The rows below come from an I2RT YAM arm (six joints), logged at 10 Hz.
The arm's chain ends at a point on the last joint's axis. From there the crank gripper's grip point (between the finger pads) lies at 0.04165 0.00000 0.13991 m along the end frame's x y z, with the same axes.
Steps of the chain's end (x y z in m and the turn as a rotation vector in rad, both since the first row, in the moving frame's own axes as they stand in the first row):
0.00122, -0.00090, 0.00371, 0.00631, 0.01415, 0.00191
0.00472, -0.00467, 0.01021, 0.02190, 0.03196, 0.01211
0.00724, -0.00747, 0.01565, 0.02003, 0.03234, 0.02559
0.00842, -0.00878, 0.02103, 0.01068, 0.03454, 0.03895
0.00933, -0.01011, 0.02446, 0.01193, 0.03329, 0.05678
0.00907, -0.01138, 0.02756, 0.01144, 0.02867, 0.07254
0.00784, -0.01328, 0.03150, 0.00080, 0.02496, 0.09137
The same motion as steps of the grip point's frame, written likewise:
0.00320, -0.00170, 0.00310, 0.00631, 0.01415, 0.00191
0.00918, -0.00719, 0.00878, 0.02190, 0.03196, 0.01211
0.01176, -0.00913, 0.01421, 0.02003, 0.03234, 0.02559
0.01322, -0.00855, 0.01951, 0.01068, 0.03454, 0.03895
0.01394, -0.00927, 0.02300, 0.01193, 0.03329, 0.05678
0.01301, -0.00981, 0.02632, 0.01144, 0.02867, 0.07254
0.01115, -0.00943, 0.03042, 0.00080, 0.02496, 0.09137

